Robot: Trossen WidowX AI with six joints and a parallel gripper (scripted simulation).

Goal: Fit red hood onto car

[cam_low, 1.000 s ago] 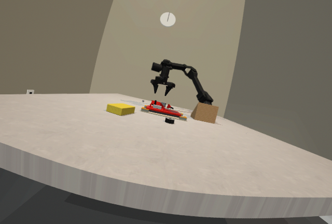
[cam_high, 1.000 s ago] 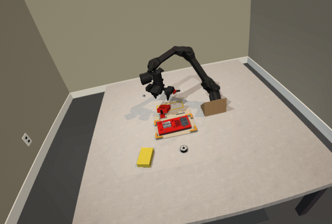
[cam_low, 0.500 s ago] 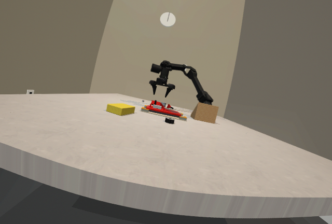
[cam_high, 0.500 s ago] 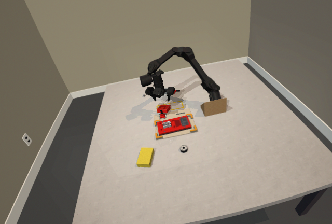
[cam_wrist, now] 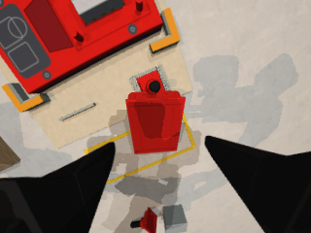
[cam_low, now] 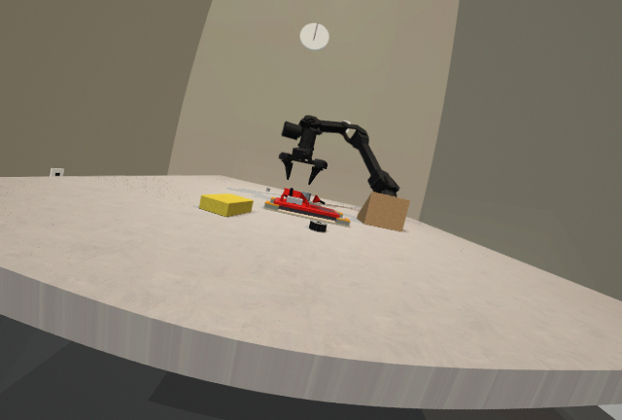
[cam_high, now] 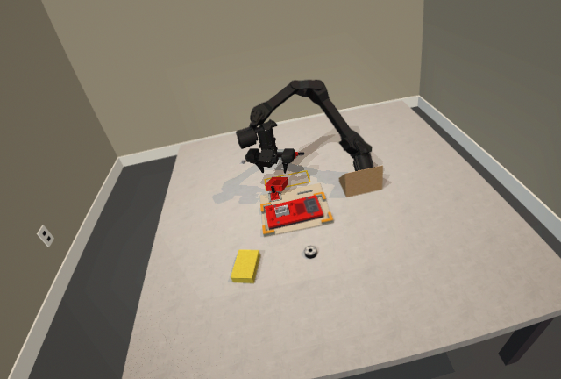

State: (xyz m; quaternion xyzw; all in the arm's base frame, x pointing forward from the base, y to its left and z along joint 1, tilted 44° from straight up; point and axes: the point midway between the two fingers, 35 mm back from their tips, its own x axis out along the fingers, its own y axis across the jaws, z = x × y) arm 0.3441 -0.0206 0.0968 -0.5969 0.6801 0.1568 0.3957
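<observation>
Right now the red hood is 6 cm below my gripper tip. Round my gripper tip: small black wheel: 36 cm to the left, 8 cm below, 8 cm behind; then grey engine block: 17 cm to the left, 6 cm below, 1 cm behind; then yellow block: 37 cm to the left, 14 cm ahead, 7 cm below.
</observation>
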